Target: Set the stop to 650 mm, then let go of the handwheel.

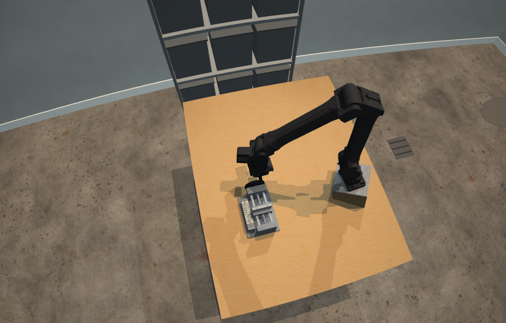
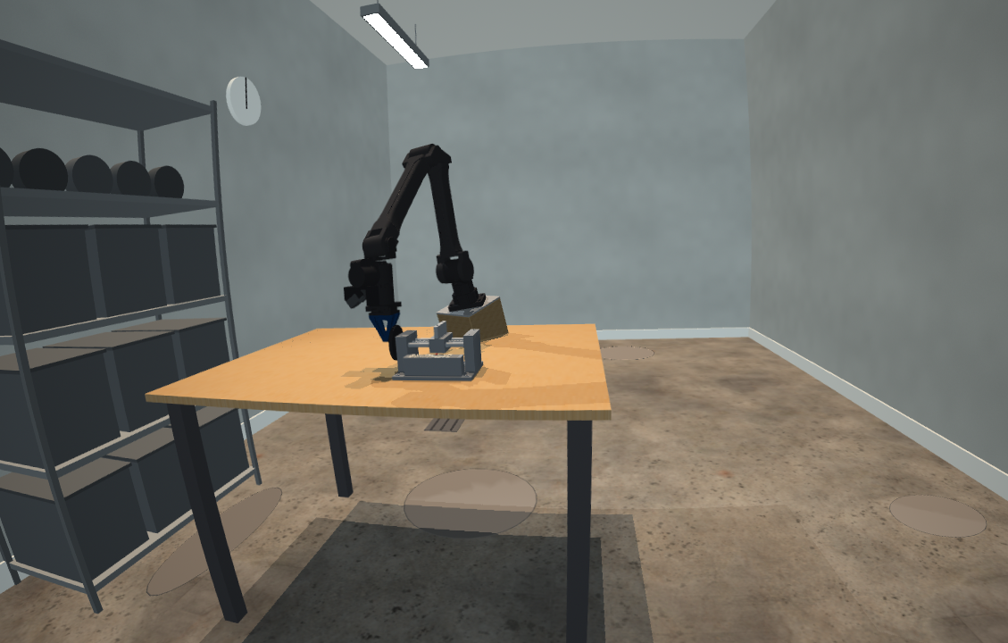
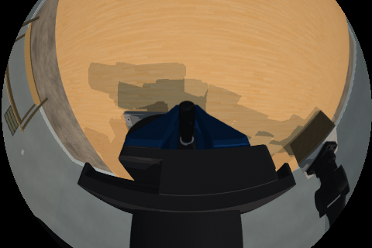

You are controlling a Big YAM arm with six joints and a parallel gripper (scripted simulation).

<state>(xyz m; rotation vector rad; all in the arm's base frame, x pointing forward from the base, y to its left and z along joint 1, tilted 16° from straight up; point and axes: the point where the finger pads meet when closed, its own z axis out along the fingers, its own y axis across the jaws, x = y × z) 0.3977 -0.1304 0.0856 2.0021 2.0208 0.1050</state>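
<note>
My hand is 50 mm short of the grey stop fixture, 160 mm to the right of it and 10 mm below it. The rest, counted from my hand: black handwheel (10 mm ahead, 30 mm to the left); handwheel handle (10 mm to the left).
</note>
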